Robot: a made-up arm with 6 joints. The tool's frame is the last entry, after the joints.
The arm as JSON. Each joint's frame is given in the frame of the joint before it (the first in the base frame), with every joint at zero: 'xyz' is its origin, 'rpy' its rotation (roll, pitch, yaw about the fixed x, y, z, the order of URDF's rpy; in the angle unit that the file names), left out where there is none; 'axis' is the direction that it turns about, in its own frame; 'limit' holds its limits. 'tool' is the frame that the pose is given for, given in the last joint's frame.
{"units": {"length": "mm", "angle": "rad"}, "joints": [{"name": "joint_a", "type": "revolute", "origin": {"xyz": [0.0, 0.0, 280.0]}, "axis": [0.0, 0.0, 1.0], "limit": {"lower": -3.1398, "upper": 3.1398}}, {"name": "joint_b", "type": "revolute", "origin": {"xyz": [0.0, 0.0, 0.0]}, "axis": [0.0, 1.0, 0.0], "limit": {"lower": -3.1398, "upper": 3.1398}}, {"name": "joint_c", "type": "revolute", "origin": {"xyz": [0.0, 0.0, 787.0]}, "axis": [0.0, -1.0, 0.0], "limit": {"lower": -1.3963, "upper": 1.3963}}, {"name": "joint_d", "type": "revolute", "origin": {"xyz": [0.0, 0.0, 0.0]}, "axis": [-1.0, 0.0, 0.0], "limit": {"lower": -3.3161, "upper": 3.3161}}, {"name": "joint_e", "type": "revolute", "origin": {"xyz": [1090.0, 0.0, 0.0]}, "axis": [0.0, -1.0, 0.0], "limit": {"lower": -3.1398, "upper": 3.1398}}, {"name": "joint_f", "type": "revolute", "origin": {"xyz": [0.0, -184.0, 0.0]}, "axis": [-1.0, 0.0, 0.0], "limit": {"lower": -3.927, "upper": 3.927}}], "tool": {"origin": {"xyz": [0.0, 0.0, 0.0]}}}
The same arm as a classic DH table. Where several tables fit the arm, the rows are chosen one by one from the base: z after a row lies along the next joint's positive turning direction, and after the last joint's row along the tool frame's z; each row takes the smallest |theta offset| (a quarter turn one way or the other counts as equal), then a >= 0, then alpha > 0; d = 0 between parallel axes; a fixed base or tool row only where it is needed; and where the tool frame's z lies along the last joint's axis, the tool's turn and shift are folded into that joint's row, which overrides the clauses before.
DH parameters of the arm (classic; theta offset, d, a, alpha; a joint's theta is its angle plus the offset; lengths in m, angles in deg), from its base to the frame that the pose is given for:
joint_a: 0 0.28 0 -90
joint_b: -90 0 0.787 180
joint_c: 0 0 0 -90
joint_d: 0 -1.09 0 90
joint_e: 0 0.184 0 -90
joint_f: 90 0 0 90
tool (fixed): -90 0 0 0
Joint limits (deg, base to tool): -179.9..179.9 -179.9..179.9 -80..80 -190..190 -179.9..179.9 -225..225

